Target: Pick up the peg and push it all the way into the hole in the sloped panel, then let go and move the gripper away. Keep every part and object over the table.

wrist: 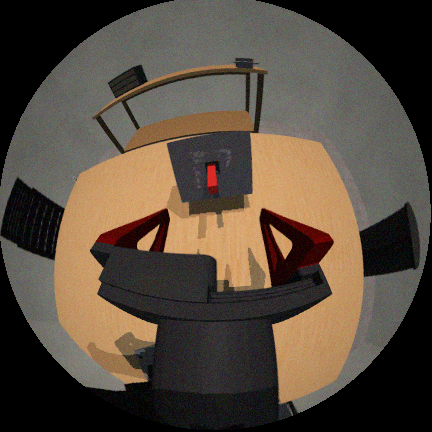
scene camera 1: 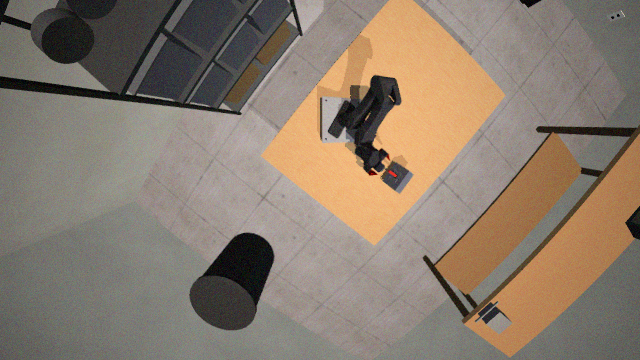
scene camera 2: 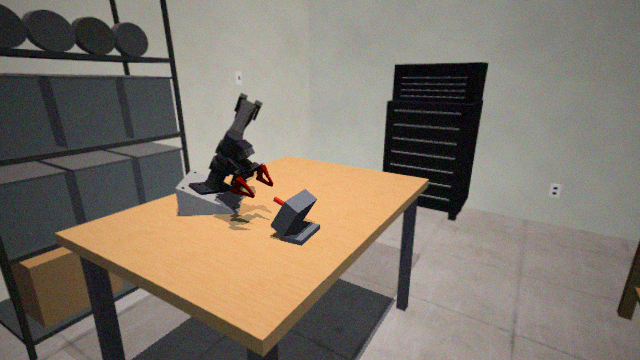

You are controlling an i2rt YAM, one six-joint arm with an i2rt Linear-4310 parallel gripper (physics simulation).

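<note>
The red peg (scene camera 1: 393,173) (scene camera 2: 279,201) (wrist: 212,179) has one end in the dark square hole of the grey sloped panel (scene camera 1: 399,182) (scene camera 2: 295,214) (wrist: 237,175). A length of it sticks out of the face towards my gripper. A dark gap of the hole shows beside the peg in the wrist view. How deep the peg sits inside is hidden. My gripper (scene camera 1: 380,165) (scene camera 2: 263,190) (wrist: 214,212) is open and empty. Its red fingertips are wide apart, back from the peg's outer end and on either side of its line, touching neither peg nor panel.
The panel stands on its foot on the wooden table (scene camera 1: 440,85) (scene camera 2: 200,280) (wrist: 320,200), near one long edge. The arm's grey base block (scene camera 1: 327,120) (scene camera 2: 192,202) is behind the gripper. A shelf rack, a black bin and a workbench stand off the table.
</note>
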